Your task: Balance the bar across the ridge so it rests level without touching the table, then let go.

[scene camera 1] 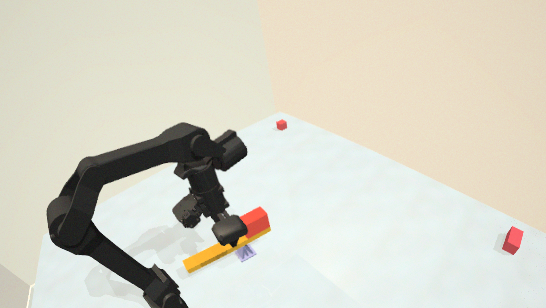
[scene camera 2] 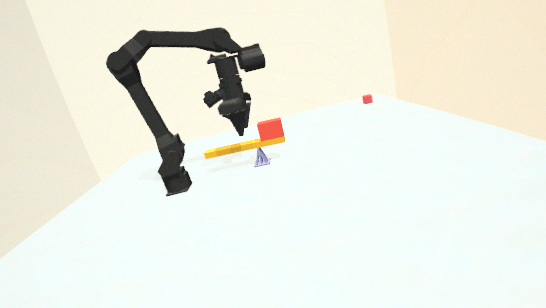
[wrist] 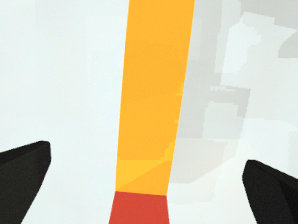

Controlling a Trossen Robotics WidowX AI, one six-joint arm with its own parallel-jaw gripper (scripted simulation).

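My gripper (scene camera 1: 225,234) is open and it holds nothing; I see the gripper in scene camera 2 (scene camera 2: 244,131) too, and again in the wrist view (wrist: 149,161). There is also a bar (scene camera 1: 257,222). Scene camera 2 shows me the bar (scene camera 2: 271,132) as well, and so does the wrist view, with the bar (wrist: 156,49) in it.
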